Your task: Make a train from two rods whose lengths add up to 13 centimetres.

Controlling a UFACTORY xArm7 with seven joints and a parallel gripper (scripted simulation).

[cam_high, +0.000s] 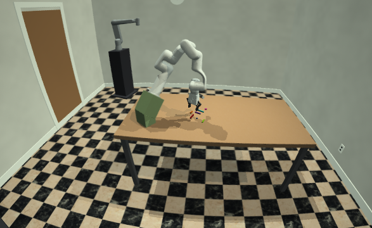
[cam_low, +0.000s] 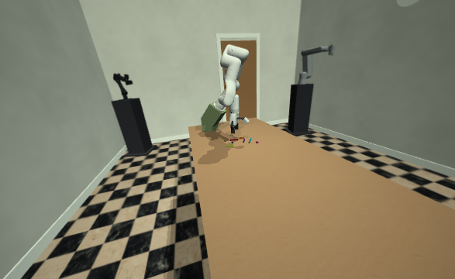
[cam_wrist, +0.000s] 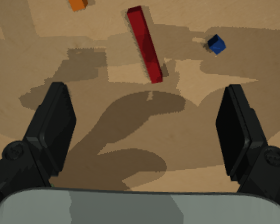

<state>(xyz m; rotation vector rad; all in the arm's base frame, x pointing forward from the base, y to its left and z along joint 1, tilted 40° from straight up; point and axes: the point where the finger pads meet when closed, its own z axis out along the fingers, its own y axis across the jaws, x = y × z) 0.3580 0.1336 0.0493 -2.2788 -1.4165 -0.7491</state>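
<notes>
Now: hand 9 cm above the red rod, 1 cm to the left of it and 1 cm past it. The rest, counted from my hand: orange rod: 9 cm below, 6 cm to the left, 4 cm behind; then small blue rod: 9 cm below, 5 cm ahead, 3 cm to the right; then purple rod: 9 cm below, 7 cm to the left, 3 cm ahead.
</notes>
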